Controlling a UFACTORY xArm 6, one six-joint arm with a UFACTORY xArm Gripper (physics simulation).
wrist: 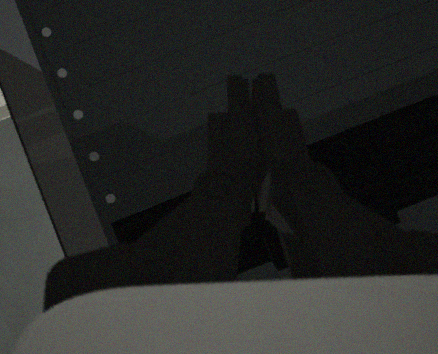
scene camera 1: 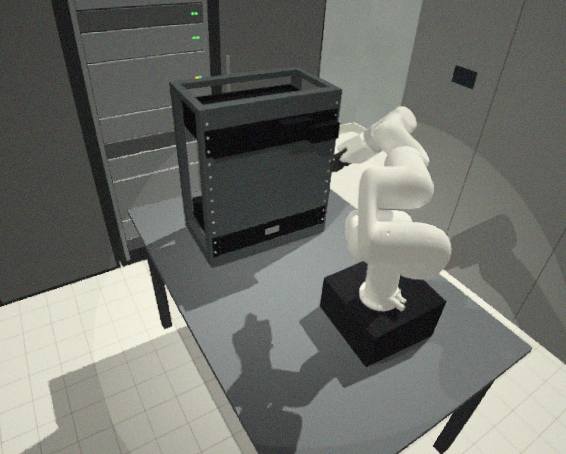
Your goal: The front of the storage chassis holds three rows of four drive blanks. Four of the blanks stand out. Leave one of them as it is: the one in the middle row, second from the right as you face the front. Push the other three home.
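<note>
The storage chassis (scene camera 1: 272, 134) (wrist: 372, 155) is a black band high in the front of the rack frame, partly behind the fingers in the wrist view. Its rows and separate drive blanks are too dark to tell apart in either view; a dark part stands out at its right end in the scene view. My gripper (scene camera 1: 334, 163) (wrist: 248, 107) is shut and empty, its two dark fingertips side by side. It is near the rack's right edge, lower than the chassis, in front of a plain dark grey panel (scene camera 1: 267, 192) (wrist: 150, 65). Whether the tips touch the panel is unclear.
The rack frame (scene camera 1: 270, 100) (wrist: 50, 175) stands on the grey table (scene camera 1: 295, 280). A black strip with a light label (scene camera 1: 272, 230) is low in its front. The arm's black base block (scene camera 1: 400, 335) stands nearer. A tall equipment cabinet (scene camera 1: 145, 85) is behind at the left.
</note>
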